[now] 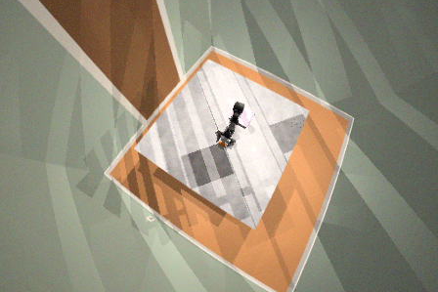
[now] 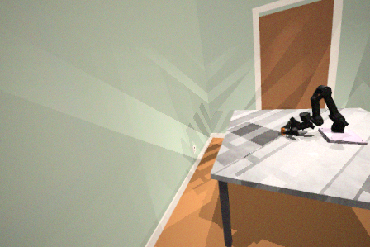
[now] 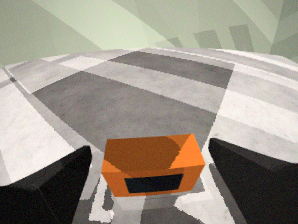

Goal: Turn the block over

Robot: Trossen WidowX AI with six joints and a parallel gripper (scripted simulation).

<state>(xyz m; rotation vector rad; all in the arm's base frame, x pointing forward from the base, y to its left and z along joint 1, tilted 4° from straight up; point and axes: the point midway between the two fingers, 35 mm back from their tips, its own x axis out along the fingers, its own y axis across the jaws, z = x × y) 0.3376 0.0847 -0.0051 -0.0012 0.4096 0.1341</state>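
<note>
My gripper tip is 20 mm past the orange block and 10 mm above it.
</note>
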